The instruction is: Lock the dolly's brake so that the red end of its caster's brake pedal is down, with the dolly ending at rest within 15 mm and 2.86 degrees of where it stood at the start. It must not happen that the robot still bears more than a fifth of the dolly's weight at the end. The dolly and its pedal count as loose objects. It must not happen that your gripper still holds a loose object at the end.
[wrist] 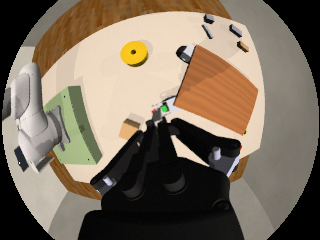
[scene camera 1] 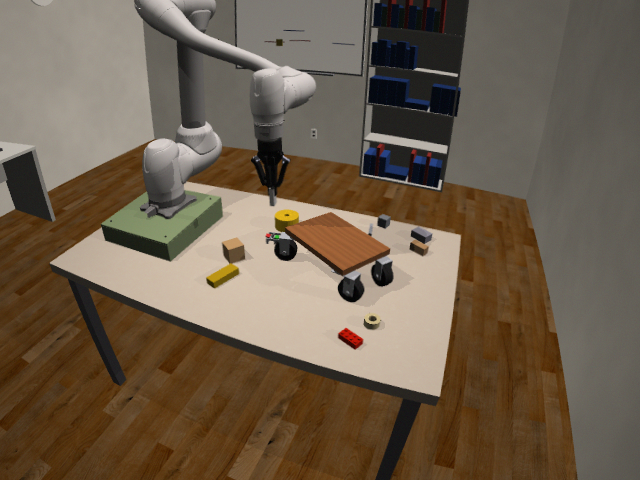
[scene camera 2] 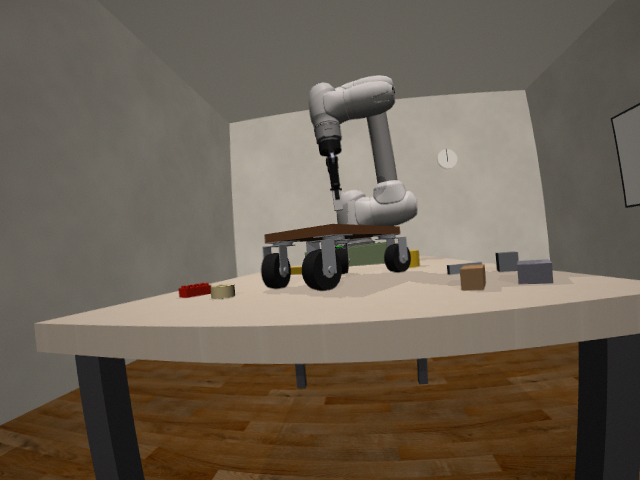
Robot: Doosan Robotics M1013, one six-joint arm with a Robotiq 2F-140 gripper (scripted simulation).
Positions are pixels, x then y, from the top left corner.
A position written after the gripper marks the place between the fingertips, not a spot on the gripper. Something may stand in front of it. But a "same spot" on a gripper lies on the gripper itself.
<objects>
The gripper shows in the wrist view, in scene camera 1 and in scene camera 2 (338, 210). The same spot on the gripper: (scene camera 1: 270, 179) is (wrist: 158, 143).
</objects>
